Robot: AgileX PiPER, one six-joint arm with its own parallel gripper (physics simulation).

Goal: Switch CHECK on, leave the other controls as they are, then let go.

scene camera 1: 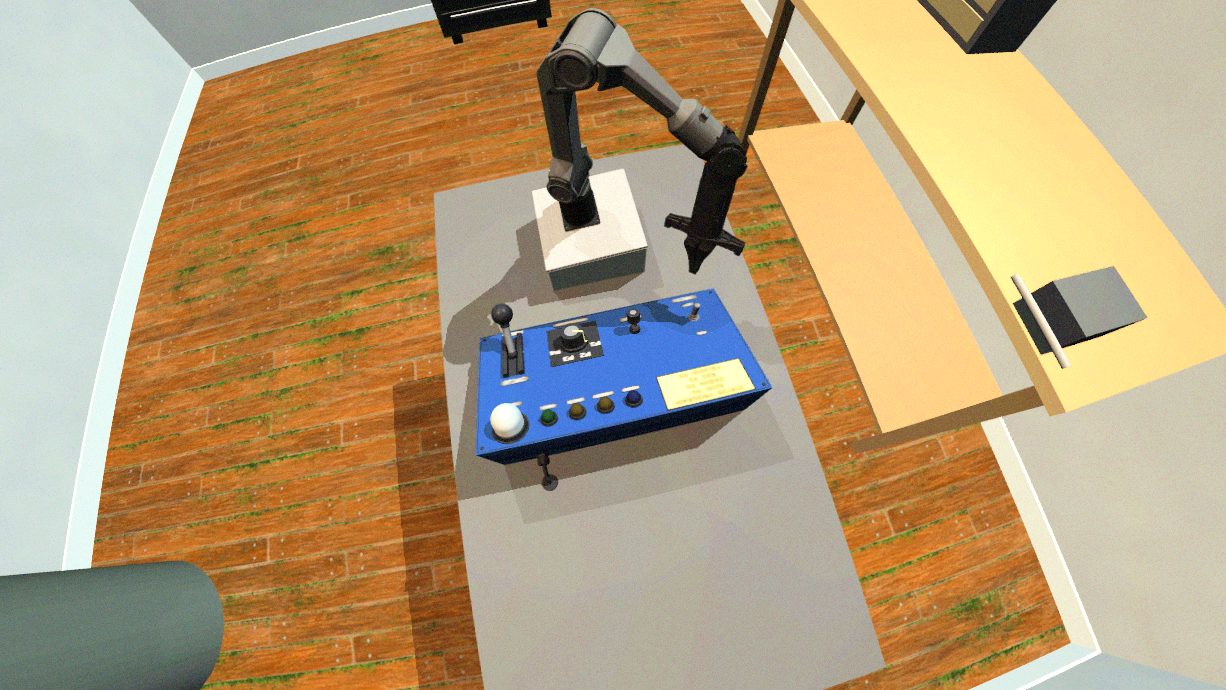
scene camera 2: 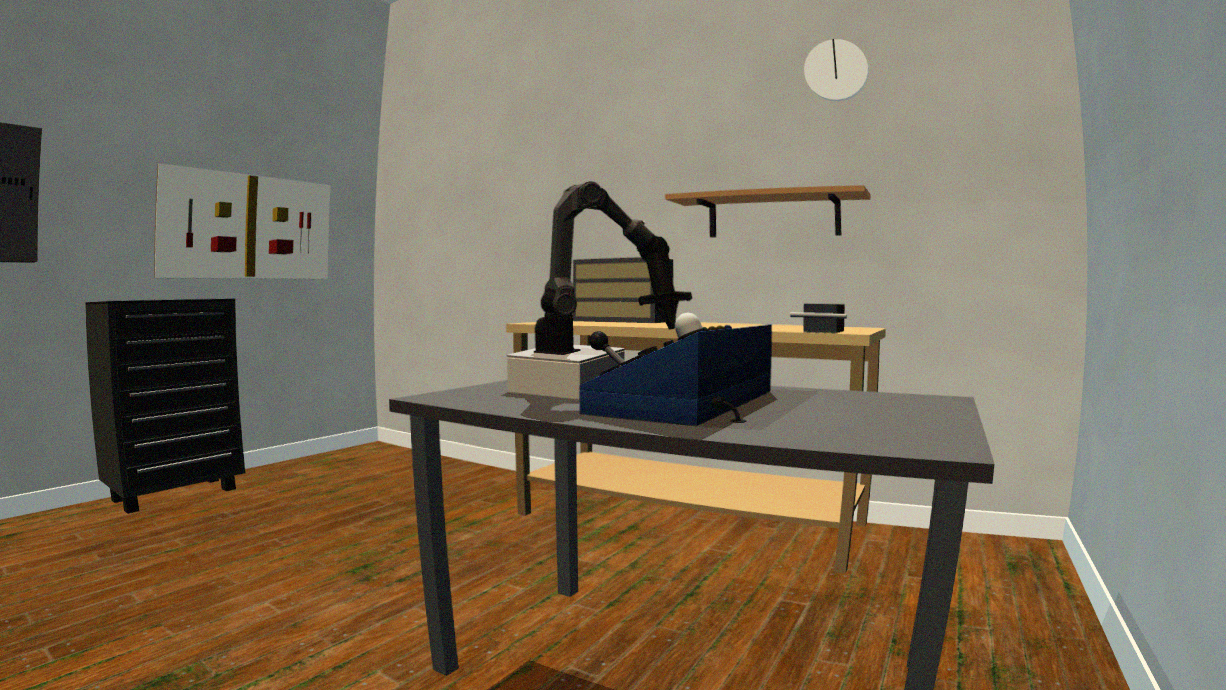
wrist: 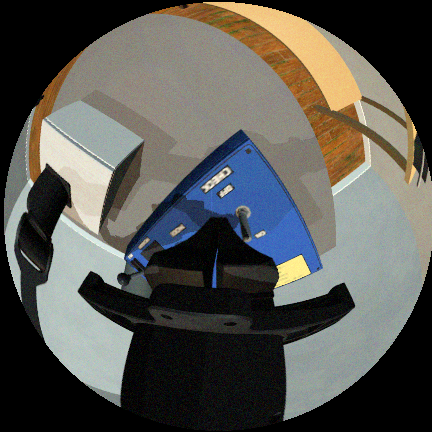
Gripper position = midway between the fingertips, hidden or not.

In view: my gripper (scene camera 1: 693, 270) and a blue control panel (scene camera 1: 674, 369).
My gripper is seen too in scene camera 2 (scene camera 2: 672, 328) and in the wrist view (wrist: 217, 227). The blue control panel is seen too in scene camera 2 (scene camera 2: 709, 371) and in the wrist view (wrist: 235, 177).
